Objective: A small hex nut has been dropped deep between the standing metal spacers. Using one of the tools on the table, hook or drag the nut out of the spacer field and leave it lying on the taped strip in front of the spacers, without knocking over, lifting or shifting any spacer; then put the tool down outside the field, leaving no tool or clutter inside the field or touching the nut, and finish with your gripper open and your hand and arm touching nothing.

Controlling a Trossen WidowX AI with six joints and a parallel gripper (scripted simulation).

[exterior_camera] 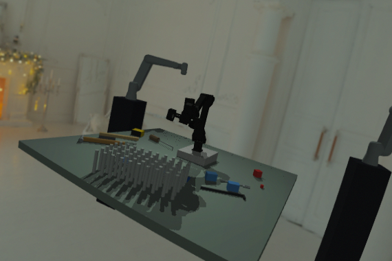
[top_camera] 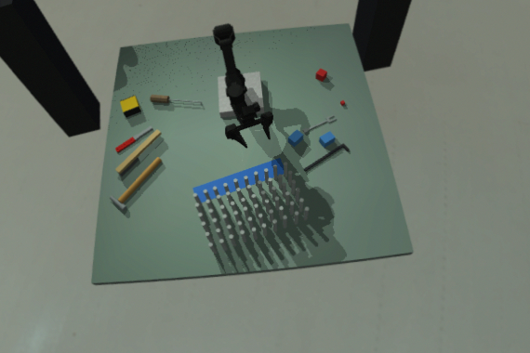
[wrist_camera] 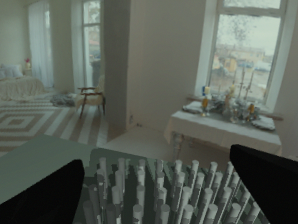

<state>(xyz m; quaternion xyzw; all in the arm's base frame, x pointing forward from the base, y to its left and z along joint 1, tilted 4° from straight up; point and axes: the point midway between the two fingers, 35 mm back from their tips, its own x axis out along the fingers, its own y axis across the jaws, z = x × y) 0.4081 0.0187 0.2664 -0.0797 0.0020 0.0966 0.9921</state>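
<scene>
The blue taped strip lies 10 mm behind my gripper tip, 100 mm to the right of it and 290 mm below it. From my gripper tip the other things lie so: small red ball (280 mm behind, 460 mm to the left, 280 mm below); then small wrench (200 mm behind, 320 mm to the left, 290 mm below); then hex nut (140 mm ahead, 290 mm below).
</scene>
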